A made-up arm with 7 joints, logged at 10 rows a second.
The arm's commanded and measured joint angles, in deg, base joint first. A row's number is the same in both.
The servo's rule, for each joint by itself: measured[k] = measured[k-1] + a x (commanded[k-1-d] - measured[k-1]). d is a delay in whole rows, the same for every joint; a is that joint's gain. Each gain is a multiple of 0.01, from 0.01 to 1. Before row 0 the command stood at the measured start. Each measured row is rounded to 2 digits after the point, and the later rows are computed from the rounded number. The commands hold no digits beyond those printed.
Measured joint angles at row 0:
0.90, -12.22, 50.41, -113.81, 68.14, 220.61, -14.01
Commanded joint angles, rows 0 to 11:
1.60, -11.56, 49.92, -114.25, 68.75, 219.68, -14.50
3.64, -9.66, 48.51, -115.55, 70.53, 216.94, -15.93
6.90, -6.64, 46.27, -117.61, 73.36, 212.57, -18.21
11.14, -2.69, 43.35, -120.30, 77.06, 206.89, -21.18
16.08, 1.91, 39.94, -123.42, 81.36, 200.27, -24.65
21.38, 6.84, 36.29, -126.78, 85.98, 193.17, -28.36
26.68, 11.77, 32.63, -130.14, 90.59, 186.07, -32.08
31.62, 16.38, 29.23, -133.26, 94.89, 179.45, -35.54
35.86, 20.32, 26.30, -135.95, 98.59, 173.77, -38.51
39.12, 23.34, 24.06, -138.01, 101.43, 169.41, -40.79
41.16, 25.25, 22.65, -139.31, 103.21, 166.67, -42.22
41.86, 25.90, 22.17, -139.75, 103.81, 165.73, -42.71
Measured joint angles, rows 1 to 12:
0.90, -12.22, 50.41, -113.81, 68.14, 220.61, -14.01
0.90, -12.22, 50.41, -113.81, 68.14, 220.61, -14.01
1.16, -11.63, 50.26, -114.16, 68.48, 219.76, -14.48
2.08, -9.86, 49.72, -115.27, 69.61, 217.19, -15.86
3.86, -6.96, 48.65, -117.14, 71.67, 212.99, -18.09
6.55, -3.12, 47.01, -119.67, 74.63, 207.44, -21.03
10.08, 1.41, 44.82, -122.67, 78.33, 200.92, -24.47
14.26, 6.30, 42.18, -125.96, 82.54, 193.87, -28.17
18.86, 11.22, 39.22, -129.30, 86.97, 186.77, -31.88
23.58, 15.86, 36.12, -132.47, 91.33, 180.11, -35.36
28.12, 19.87, 33.08, -135.25, 95.32, 174.34, -38.35
32.19, 22.99, 30.28, -137.46, 98.68, 169.85, -40.67
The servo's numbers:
d 2
a 0.37 0.90 0.31 0.80 0.55 0.91 0.95

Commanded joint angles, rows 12 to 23:
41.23, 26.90, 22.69, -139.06, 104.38, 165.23, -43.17
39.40, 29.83, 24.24, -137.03, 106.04, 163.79, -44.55
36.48, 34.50, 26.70, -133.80, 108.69, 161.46, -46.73
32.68, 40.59, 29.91, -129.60, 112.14, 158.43, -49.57
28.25, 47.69, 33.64, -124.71, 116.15, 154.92, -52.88
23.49, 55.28, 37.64, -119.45, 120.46, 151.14, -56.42
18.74, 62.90, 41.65, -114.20, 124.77, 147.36, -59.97
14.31, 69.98, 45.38, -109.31, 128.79, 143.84, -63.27
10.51, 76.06, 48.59, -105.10, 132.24, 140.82, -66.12
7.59, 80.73, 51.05, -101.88, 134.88, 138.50, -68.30
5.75, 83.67, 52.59, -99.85, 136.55, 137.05, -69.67
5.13, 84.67, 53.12, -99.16, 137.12, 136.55, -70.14
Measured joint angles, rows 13 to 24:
35.51, 25.02, 27.91, -138.94, 101.17, 166.96, -42.14
37.86, 25.81, 26.13, -139.59, 102.62, 165.84, -42.68
39.11, 26.79, 25.06, -139.17, 103.59, 165.28, -43.15
39.22, 29.53, 24.81, -137.46, 104.94, 163.92, -44.48
38.21, 34.00, 25.40, -134.53, 107.00, 161.68, -46.62
36.16, 39.93, 26.80, -130.59, 109.83, 158.72, -49.42
33.23, 46.91, 28.92, -125.89, 113.31, 155.26, -52.71
29.63, 54.44, 31.62, -120.74, 117.24, 151.51, -56.23
25.60, 62.05, 34.73, -115.51, 121.38, 147.73, -59.78
21.42, 69.19, 38.03, -110.55, 125.46, 144.19, -63.10
17.38, 75.37, 41.30, -106.19, 129.19, 141.12, -65.97
13.76, 80.19, 44.32, -102.74, 132.32, 138.74, -68.18

